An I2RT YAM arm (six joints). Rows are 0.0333 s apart.
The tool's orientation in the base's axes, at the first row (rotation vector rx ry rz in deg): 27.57 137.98 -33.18
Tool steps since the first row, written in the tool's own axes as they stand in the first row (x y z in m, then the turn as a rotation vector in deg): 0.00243 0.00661 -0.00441 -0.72 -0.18 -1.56; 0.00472 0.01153 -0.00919 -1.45 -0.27 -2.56; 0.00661 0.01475 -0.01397 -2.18 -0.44 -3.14; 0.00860 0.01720 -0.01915 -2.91 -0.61 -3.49; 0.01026 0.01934 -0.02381 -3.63 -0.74 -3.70; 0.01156 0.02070 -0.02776 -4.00 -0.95 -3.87; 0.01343 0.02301 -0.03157 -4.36 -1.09 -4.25; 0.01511 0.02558 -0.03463 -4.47 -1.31 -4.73; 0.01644 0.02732 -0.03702 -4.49 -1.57 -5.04; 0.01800 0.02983 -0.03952 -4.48 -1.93 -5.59
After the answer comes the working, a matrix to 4 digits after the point.
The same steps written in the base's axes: -0.00085 0.00826 -0.00026 -0.28 0.50 1.63; -0.00255 0.01527 0.00031 -0.25 0.79 2.84; -0.00474 0.02077 0.00163 -0.06 0.80 3.76; -0.00754 0.02585 0.00339 0.24 0.69 4.53; -0.01000 0.03034 0.00508 0.62 0.54 5.17; -0.01222 0.03374 0.00671 0.72 0.38 5.59; -0.01435 0.03798 0.00760 0.75 0.39 6.13; -0.01587 0.04202 0.00800 0.50 0.42 6.61; -0.01719 0.04496 0.00838 0.25 0.36 6.92; -0.01838 0.04864 0.00847 -0.19 0.34 7.41
The tool's axes in the first row as the columns of a matrix, in the base's axes (rounded; the answer above uses it unrounded):
-0.7488 0.4634 0.4739
0.1973 0.8384 -0.5081
-0.6328 -0.2870 -0.7192

